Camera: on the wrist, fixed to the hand. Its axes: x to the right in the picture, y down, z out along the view.
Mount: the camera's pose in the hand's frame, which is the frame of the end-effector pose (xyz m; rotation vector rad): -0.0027 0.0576 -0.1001 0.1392 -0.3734 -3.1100
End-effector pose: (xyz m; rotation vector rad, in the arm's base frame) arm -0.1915 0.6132 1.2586 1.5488 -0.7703 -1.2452
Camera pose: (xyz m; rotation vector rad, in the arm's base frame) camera -0.0912 0.6258 1.3145 -0.6481 -1.2889 1.2743
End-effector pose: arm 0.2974 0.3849 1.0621 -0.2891 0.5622 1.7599
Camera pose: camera 0.2329 0.3209 0.9907 -0.2668 -0.3442 -1.2556
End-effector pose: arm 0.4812 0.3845 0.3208 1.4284 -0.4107 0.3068
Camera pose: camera 0.4623 0.4909 0.3615 0.7004 1.6704 -2.3446
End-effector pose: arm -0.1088 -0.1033 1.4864 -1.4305 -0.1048 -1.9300
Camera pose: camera -0.1551 -0.1905 1.4264 0.0763 1.3844 0.6443
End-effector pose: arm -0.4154 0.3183 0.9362 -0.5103 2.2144 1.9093
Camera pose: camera -0.4249 0.2273 1.0067 -1.4469 -0.3289 -0.2125
